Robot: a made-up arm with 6 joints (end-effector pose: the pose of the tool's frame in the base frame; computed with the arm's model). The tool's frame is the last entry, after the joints.
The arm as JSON. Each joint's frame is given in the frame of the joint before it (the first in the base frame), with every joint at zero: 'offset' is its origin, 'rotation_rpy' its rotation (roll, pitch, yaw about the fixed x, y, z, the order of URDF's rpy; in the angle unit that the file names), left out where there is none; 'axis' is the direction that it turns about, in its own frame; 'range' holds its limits. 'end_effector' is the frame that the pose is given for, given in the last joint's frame.
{
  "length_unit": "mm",
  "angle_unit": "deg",
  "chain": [
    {
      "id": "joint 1",
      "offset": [
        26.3,
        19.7,
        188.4
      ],
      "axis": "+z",
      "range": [
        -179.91,
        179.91
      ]
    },
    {
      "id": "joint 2",
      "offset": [
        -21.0,
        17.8,
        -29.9
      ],
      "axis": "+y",
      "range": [
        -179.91,
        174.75
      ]
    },
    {
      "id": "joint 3",
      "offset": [
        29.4,
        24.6,
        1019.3
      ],
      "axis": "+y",
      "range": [
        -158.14,
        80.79
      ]
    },
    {
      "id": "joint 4",
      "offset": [
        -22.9,
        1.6,
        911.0
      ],
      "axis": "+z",
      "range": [
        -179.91,
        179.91
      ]
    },
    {
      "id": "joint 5",
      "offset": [
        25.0,
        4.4,
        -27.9
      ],
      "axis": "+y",
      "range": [
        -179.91,
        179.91
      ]
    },
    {
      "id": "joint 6",
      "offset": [
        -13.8,
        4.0,
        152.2
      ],
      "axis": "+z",
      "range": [
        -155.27,
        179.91
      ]
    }
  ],
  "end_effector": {
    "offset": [
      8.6,
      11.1,
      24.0
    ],
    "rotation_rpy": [
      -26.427,
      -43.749,
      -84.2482
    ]
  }
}
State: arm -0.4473 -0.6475 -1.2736 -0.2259 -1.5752 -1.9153
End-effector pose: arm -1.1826 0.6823 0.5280 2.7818 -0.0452 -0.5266
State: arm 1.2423 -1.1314 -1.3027 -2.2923 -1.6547 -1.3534
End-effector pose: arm -0.6222 -1.4012 0.0105 -0.2555 -1.9545 0.7652
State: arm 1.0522 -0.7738 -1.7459 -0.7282 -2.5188 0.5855
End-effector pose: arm -0.6065 -0.8761 0.2788 -0.9642 -0.2485 1.2082
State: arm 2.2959 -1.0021 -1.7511 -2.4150 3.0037 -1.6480
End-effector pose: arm 0.7315 -0.7909 0.0522 -0.2673 -0.8139 1.5045
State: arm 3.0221 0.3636 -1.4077 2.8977 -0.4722 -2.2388
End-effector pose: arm 0.5241 -0.0738 1.6565 1.0588 -0.4243 1.6297
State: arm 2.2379 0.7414 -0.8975 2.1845 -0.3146 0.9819
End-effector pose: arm -0.2858 0.4270 1.9206 -1.4209 -0.0033 -2.2592
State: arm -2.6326 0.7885 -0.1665 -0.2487 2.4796 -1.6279
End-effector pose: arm -1.0567 -0.5958 1.3993 -0.4548 2.3401 0.8509
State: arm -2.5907 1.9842 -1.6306 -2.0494 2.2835 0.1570
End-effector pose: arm -0.9633 -0.4590 0.4750 -2.4533 -0.6162 0.5906
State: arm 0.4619 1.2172 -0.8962 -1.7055 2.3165 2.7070
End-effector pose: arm 1.1129 0.4188 1.2407 1.3001 0.6052 -0.8877
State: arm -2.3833 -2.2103 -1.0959 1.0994 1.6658 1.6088
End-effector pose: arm 0.7407 0.3765 -1.3146 2.3211 -0.6358 0.9429
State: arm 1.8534 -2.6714 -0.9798 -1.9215 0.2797 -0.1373
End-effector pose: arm 0.0446 0.0573 -1.6419 1.2036 2.0072 0.7891
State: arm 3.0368 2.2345 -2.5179 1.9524 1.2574 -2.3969
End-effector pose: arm -0.4084 -0.1570 0.3943 1.2025 -0.7331 0.0177
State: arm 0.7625 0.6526 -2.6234 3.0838 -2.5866 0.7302
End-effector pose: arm -0.0291 -0.0077 0.6965 1.5564 0.0032 2.3181
